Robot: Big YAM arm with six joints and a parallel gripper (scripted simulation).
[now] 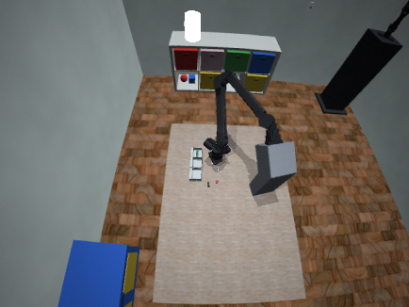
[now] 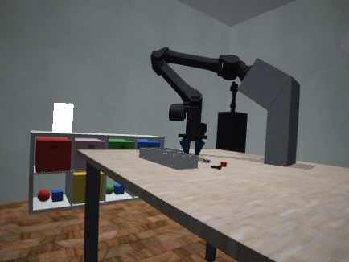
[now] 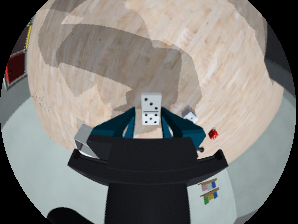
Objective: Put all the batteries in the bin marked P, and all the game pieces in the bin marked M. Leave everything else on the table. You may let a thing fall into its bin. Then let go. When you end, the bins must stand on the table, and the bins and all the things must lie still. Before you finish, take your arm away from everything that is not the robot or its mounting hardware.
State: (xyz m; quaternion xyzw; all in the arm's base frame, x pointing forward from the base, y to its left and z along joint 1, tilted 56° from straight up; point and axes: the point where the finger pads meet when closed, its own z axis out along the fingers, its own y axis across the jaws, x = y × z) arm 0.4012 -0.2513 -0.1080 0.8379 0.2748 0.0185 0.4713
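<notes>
My gripper is now right at the white piece. Also, from my hand: green piece 130 mm ahead, 70 mm to the right; black object 180 mm to the left, 50 mm ahead; red game piece 160 mm to the left, 10 mm behind.
</notes>
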